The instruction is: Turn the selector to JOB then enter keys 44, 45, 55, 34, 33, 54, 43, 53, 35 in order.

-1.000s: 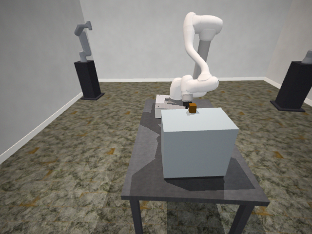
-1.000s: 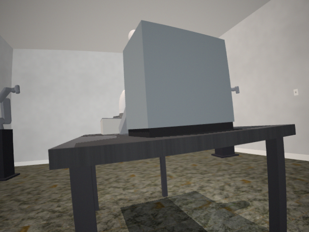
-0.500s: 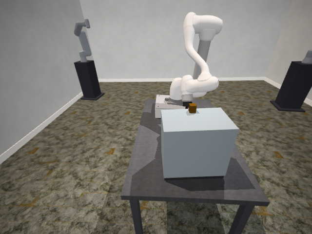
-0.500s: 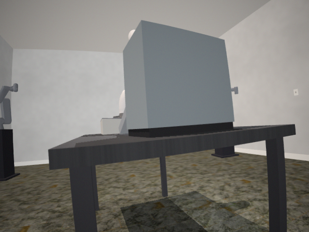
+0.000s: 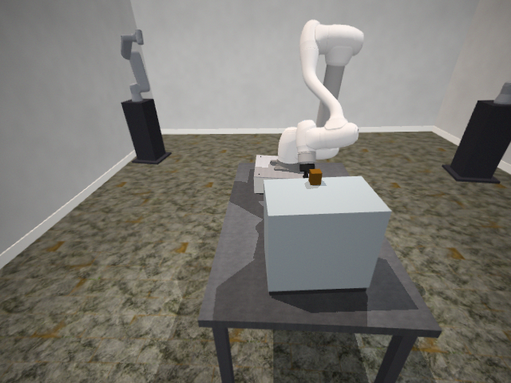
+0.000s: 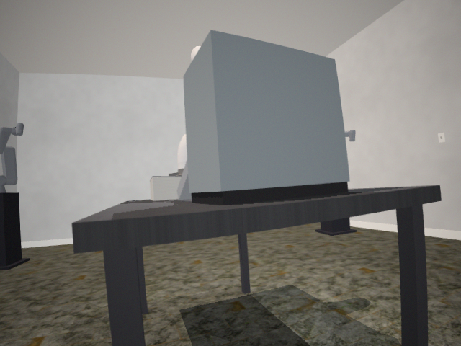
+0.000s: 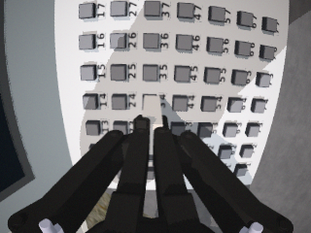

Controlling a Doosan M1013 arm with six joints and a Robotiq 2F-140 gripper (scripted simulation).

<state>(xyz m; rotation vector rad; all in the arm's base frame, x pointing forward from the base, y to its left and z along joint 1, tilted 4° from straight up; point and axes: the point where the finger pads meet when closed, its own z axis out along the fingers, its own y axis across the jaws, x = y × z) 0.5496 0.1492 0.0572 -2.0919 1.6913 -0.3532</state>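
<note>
Now: hand 7 cm above the key, 3 cm past it and 1 cm to the left of it. From my hand the other things lie so: black selector knob 16 cm to the right, 5 cm below, 3 cm ahead; white keypad panel 9 cm below, 4 cm to the right, 3 cm ahead.
</note>
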